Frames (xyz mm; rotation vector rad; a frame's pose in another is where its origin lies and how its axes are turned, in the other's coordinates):
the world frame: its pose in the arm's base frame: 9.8 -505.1 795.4 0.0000 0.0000 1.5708
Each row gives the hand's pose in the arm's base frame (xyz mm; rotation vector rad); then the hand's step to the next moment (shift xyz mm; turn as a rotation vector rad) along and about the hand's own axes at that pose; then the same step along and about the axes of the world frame.
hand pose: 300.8 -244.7 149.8 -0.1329 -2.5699 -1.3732
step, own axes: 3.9 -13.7 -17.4 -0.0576 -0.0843 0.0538
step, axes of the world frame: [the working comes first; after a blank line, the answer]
step, axes of the arm's base frame: -3.6 -22.2 -0.8 0.0321 -0.0010 -0.1108

-22.2 3.6 -0.8 -0.0010 -0.0321 -0.1108
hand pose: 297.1 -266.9 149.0 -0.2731 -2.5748 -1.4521
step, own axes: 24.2 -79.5 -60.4 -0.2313 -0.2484 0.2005
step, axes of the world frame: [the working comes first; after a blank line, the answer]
step, axes of the arm's base frame: -39.1 -90.4 -29.1 0.1517 0.0286 -0.3627

-90.4 39.1 -29.1 0.0286 -0.1517 -0.3627
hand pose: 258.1 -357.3 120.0 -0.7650 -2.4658 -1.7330
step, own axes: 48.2 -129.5 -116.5 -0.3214 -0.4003 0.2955
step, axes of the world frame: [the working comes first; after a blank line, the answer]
step, axes of the arm's base frame: -124.1 -119.3 -54.9 0.1925 0.0406 -0.5587

-119.3 124.2 -54.9 0.0406 -0.1925 -0.5587
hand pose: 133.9 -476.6 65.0 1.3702 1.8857 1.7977
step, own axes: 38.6 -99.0 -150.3 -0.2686 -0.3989 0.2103
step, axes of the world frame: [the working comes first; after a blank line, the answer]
step, axes of the arm's base frame: -171.4 -58.7 -32.6 0.1053 0.0197 -0.5138

-58.7 171.4 -32.6 0.0197 -0.1053 -0.5138
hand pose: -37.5 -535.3 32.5 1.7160 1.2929 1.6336
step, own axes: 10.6 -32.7 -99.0 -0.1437 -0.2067 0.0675
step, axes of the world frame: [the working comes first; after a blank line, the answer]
step, axes of the arm's base frame: -104.7 -3.5 -0.9 0.0163 -0.0052 -0.2601

-3.5 104.7 -0.9 -0.0052 -0.0163 -0.2601
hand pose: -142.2 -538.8 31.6 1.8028 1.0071 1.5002
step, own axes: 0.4 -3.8 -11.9 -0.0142 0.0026 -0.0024
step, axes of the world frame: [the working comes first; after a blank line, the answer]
step, axes of the arm's base frame: -12.3 2.0 -0.5 -0.0030 -0.0134 -0.0051

2.0 12.3 -0.5 -0.0134 0.0030 -0.0051
